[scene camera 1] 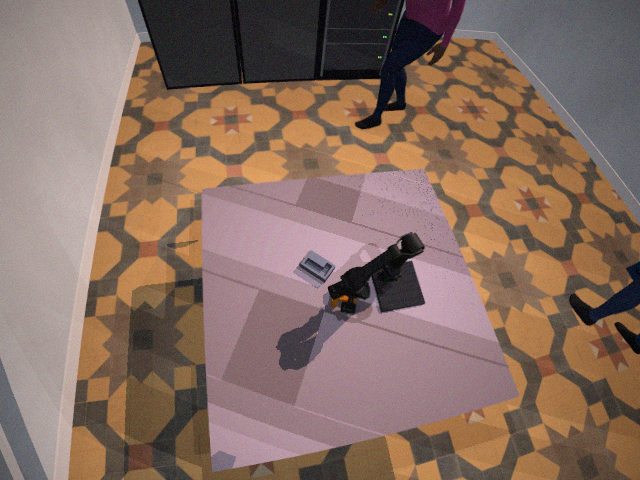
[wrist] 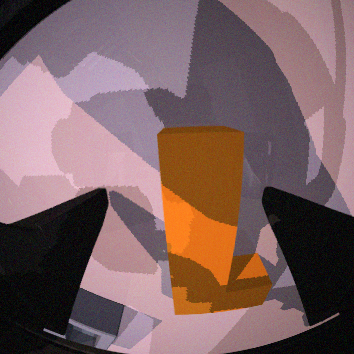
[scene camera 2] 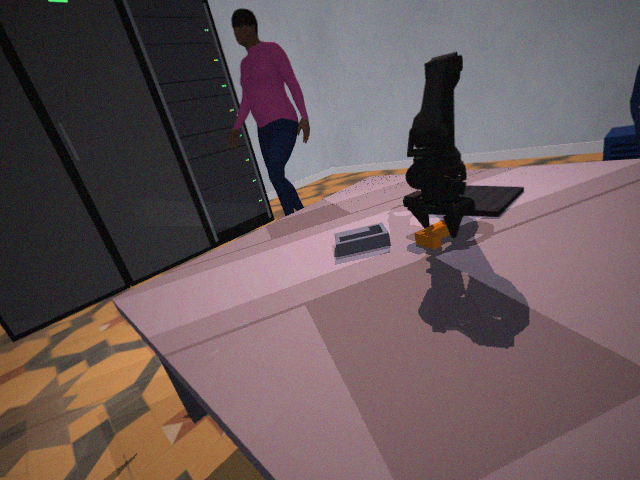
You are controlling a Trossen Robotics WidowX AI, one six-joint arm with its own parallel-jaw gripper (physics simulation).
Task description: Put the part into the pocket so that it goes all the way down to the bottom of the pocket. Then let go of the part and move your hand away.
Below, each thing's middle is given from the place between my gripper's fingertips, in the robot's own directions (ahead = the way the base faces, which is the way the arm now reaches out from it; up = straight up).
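Orange part (wrist: 200, 167): 20 mm ahead of my hand, 10 mm above it.
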